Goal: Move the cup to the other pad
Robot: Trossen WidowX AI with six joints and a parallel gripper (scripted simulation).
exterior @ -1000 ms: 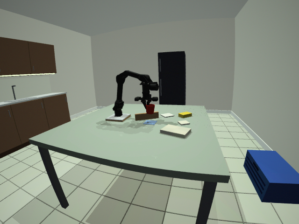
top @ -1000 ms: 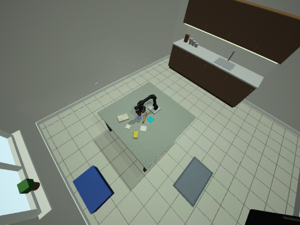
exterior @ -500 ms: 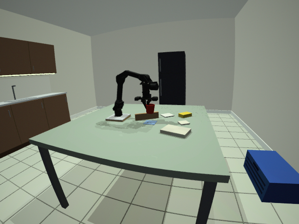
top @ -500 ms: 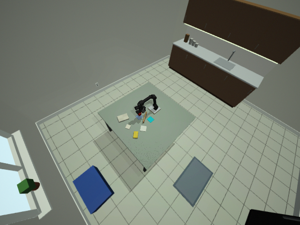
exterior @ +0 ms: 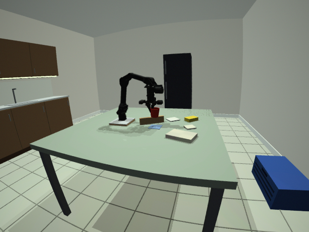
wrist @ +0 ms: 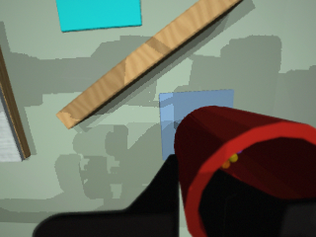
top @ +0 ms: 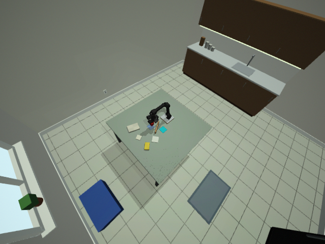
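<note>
My gripper tip is now 6 cm past the cyan pad, 17 cm to the right of it and 12 cm above it. Also, from my gripper tip: red cup: 3 cm ahead, 1 cm to the right; then blue pad: 3 cm ahead, 2 cm to the right, 12 cm below; then wooden bar: 1 cm behind, 7 cm to the left, 10 cm below.
</note>
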